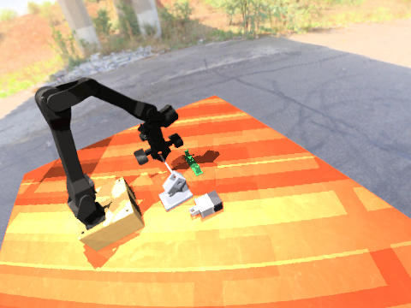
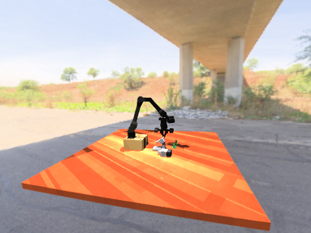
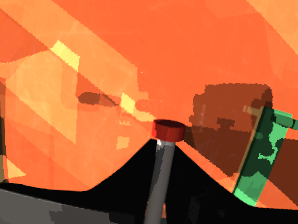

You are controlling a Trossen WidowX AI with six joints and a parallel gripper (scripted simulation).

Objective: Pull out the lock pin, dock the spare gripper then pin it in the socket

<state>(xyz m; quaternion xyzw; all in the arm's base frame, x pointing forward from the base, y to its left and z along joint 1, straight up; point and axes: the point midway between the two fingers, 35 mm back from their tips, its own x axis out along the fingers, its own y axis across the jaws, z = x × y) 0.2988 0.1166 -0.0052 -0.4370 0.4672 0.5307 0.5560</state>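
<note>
My gripper tip is 110 mm short of the green slanted bar, 50 mm to the left of it and 40 mm above it. Round my gripper tip: mount (150 mm to the right, 20 mm behind, 10 mm below); then spare gripper (260 mm to the right, 40 mm below, 20 mm ahead).
</note>
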